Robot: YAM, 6 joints.
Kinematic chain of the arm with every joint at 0, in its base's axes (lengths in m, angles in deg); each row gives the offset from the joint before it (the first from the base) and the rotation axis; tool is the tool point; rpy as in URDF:
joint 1: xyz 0 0 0.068 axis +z
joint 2: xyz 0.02 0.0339 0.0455 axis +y
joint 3: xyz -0.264 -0.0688 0 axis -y
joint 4: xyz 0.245 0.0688 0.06 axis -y
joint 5: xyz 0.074 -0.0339 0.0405 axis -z
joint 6: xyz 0.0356 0 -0.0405 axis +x
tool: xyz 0 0 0 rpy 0 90 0
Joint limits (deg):
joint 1: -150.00..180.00
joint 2: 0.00..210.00
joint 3: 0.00..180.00
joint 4: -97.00..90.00
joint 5: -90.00..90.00
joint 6: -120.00..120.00
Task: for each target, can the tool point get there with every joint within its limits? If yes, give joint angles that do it. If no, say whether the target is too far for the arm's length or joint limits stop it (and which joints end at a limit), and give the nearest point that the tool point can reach.
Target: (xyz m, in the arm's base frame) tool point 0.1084 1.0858 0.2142
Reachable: no: too far | nearest point 0.0639 0.6399 0.1721 | short by 0.450 m
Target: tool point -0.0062 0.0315 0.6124
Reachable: yes | joints -36.29 48.66 115.14 -35.84 -37.60 88.50
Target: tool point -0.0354 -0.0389 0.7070
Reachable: yes | joints 19.57 81.21 150.60 54.95 44.25 -45.39
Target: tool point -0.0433 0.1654 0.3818
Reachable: yes | joints 111.75 44.44 51.58 -10.79 36.21 -78.35
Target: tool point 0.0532 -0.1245 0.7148
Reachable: yes | joints -77.07 99.56 158.52 34.18 -42.39 -54.83
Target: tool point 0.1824 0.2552 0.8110
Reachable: no: too far | nearest point 0.1528 0.2139 0.6903 | short by 0.131 m
